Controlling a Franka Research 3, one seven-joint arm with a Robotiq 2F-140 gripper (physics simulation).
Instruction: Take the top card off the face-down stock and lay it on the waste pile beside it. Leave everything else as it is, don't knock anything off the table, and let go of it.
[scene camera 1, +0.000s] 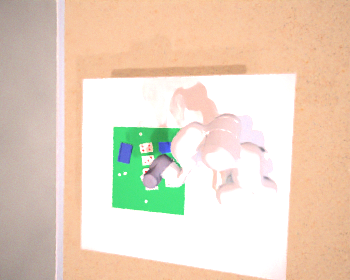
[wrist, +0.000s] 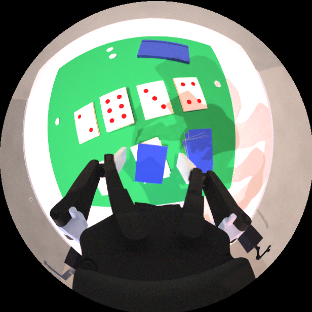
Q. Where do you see a green mat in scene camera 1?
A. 128, 192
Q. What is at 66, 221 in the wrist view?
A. My gripper.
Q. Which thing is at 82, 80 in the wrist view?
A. A green mat.
